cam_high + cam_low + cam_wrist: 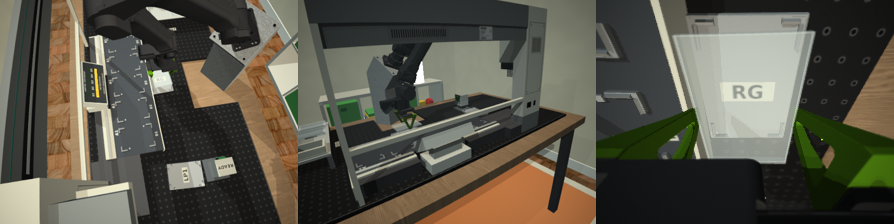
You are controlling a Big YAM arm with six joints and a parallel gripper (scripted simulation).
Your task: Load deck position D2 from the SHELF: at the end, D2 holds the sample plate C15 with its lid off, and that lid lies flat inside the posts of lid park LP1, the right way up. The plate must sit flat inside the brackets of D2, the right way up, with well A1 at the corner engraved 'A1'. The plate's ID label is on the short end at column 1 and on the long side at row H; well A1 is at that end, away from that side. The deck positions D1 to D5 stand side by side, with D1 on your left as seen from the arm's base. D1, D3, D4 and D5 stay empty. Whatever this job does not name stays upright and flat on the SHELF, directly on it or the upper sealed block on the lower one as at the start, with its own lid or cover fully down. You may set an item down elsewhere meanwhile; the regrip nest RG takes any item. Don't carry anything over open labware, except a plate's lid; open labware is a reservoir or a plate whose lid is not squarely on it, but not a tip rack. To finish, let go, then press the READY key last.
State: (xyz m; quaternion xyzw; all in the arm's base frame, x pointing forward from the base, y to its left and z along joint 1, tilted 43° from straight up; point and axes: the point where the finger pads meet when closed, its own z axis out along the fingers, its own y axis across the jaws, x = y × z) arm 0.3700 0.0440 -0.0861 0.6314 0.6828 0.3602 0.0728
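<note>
My hand is 5 cm above the regrip nest RG. Round my hand: clear plate lid right at my hand; then cream reservoir 11 cm ahead, 40 cm to the right, 1 cm above; then shelf label 7 cm behind, 34 cm to the right, 5 cm below.
</note>
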